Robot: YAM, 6 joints.
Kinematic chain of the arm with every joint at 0, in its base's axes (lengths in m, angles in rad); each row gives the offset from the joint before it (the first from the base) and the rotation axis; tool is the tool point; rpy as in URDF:
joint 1: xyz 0 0 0.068 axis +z
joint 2: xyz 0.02 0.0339 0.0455 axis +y
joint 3: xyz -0.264 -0.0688 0 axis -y
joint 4: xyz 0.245 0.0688 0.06 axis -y
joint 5: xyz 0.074 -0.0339 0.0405 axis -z
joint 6: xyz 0.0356 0 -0.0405 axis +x
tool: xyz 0 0 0 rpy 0 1.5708 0
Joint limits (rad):
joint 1: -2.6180..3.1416
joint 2: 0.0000..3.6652
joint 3: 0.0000..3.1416
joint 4: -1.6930..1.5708
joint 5: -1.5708..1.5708
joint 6: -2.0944..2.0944
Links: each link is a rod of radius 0.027 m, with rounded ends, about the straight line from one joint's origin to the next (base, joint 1, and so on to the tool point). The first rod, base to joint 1, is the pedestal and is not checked.
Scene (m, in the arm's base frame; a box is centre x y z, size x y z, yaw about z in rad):
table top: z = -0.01
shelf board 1: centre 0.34 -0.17 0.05 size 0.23 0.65 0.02 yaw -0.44
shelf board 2: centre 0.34 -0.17 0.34 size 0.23 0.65 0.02 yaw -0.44
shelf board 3: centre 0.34 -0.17 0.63 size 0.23 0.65 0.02 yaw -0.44
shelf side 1: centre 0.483 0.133 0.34 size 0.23 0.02 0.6 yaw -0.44
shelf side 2: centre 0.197 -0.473 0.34 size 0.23 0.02 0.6 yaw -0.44
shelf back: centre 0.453 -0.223 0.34 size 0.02 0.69 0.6 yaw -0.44
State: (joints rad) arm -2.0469 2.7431 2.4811 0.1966 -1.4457 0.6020
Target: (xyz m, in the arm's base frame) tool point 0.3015 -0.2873 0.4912
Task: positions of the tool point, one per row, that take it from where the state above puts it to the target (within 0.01 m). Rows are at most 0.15 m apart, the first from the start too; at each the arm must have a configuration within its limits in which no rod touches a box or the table.
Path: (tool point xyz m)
1: -0.1555 -0.5373 0.2891
2: -0.0730 -0.5025 0.3620
3: -0.0013 -0.4435 0.4206
4: 0.0531 -0.3665 0.4624
5: 0.0867 -0.2797 0.4860
6: 0.0988 -0.1918 0.4912
7: 0.1533 -0.2370 0.5080
8: 0.2225 -0.2710 0.5081
9: 0.3015 -0.2873 0.4912

